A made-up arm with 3 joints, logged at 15 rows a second.
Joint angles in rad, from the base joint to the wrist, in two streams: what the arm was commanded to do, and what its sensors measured. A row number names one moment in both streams.
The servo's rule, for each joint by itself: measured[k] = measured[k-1] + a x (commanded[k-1-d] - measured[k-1]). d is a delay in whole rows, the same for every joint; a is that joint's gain. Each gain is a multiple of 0.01, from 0.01 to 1. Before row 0 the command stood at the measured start. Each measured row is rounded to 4 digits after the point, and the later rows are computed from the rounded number. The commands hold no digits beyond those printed.
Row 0, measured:
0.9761, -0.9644, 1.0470
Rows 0 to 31, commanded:
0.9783, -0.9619, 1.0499
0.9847, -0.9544, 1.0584
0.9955, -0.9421, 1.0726
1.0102, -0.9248, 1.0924
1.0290, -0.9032, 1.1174
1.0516, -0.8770, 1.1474
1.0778, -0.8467, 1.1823
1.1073, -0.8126, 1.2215
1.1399, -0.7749, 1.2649
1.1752, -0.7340, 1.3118
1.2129, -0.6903, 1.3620
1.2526, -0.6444, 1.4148
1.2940, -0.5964, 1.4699
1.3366, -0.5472, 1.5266
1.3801, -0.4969, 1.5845
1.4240, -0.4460, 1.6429
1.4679, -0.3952, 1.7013
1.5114, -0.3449, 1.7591
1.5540, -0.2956, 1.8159
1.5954, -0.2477, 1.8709
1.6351, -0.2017, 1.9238
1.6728, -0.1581, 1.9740
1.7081, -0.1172, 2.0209
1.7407, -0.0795, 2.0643
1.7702, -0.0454, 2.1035
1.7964, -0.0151, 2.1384
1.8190, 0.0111, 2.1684
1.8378, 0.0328, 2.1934
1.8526, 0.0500, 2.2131
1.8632, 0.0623, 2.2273
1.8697, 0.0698, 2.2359
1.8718, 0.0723, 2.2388
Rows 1 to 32, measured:
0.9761, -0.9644, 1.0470
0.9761, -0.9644, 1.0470
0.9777, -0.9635, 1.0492
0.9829, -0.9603, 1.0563
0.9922, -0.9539, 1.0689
1.0055, -0.9437, 1.0870
1.0229, -0.9295, 1.1104
1.0441, -0.9111, 1.1389
1.0690, -0.8886, 1.1723
1.0973, -0.8620, 1.2102
1.1288, -0.8315, 1.2523
1.1631, -0.7974, 1.2981
1.2000, -0.7599, 1.3473
1.2389, -0.7195, 1.3993
1.2797, -0.6764, 1.4537
1.3218, -0.6312, 1.5098
1.3649, -0.5842, 1.5673
1.4086, -0.5358, 1.6255
1.4525, -0.4866, 1.6839
1.4961, -0.4370, 1.7418
1.5389, -0.3875, 1.7989
1.5807, -0.3386, 1.8543
1.6210, -0.2907, 1.9078
1.6593, -0.2443, 1.9588
1.6954, -0.1998, 2.0066
1.7289, -0.1577, 2.0510
1.7595, -0.1184, 2.0914
1.7868, -0.0822, 2.1276
1.8106, -0.0495, 2.1590
1.8307, -0.0207, 2.1855
1.8469, 0.0040, 2.2068
1.8590, 0.0244, 2.2226
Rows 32 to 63, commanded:
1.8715, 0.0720, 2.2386
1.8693, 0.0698, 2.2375
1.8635, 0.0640, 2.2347
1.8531, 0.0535, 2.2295
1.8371, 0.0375, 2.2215
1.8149, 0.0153, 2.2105
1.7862, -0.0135, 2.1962
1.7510, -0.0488, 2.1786
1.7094, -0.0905, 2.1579
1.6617, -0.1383, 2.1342
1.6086, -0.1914, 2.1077
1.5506, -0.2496, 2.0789
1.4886, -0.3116, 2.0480
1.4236, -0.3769, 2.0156
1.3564, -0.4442, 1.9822
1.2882, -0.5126, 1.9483
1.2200, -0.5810, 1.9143
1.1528, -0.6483, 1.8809
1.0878, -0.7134, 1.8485
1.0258, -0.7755, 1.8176
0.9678, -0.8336, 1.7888
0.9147, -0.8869, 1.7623
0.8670, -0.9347, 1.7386
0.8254, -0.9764, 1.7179
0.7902, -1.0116, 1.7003
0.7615, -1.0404, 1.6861
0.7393, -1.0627, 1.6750
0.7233, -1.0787, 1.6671
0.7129, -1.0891, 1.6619
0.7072, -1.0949, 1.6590
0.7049, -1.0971, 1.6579
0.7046, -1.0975, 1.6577
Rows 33 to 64, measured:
1.8669, 0.0403, 2.2328
1.8705, 0.0515, 2.2374
1.8712, 0.0587, 2.2383
1.8698, 0.0626, 2.2377
1.8651, 0.0631, 2.2354
1.8562, 0.0597, 2.2309
1.8421, 0.0519, 2.2237
1.8220, 0.0391, 2.2135
1.7955, 0.0207, 2.2002
1.7626, -0.0036, 2.1836
1.7232, -0.0340, 2.1638
1.6777, -0.0705, 2.1410
1.6266, -0.1128, 2.1154
1.5704, -0.1607, 2.0873
1.5099, -0.2135, 2.0570
1.4460, -0.2707, 2.0251
1.3797, -0.3314, 1.9921
1.3120, -0.3948, 1.9584
1.2439, -0.4600, 1.9244
1.1765, -0.5259, 1.8909
1.1109, -0.5915, 1.8583
1.0479, -0.6559, 1.8270
0.9886, -0.7181, 1.7976
0.9339, -0.7772, 1.7704
0.8844, -0.8323, 1.7459
0.8407, -0.8827, 1.7243
0.8033, -0.9278, 1.7058
0.7724, -0.9672, 1.6906
0.7479, -1.0006, 1.6786
0.7297, -1.0279, 1.6697
0.7173, -1.0493, 1.6637
0.7098, -1.0653, 1.6601

